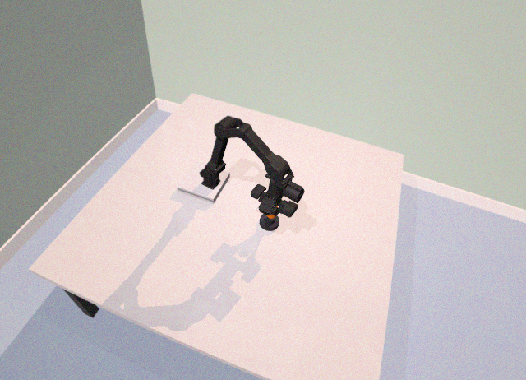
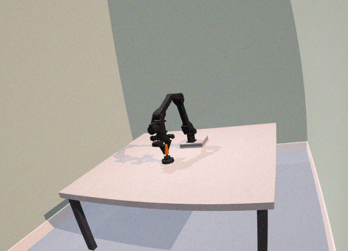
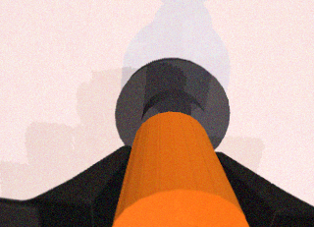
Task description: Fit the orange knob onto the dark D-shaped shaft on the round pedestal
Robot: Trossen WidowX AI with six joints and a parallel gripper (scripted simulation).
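Right now my gripper tip is 2 cm below the orange knob. The rest, counted from my gripper tip: round pedestal 4 cm below.
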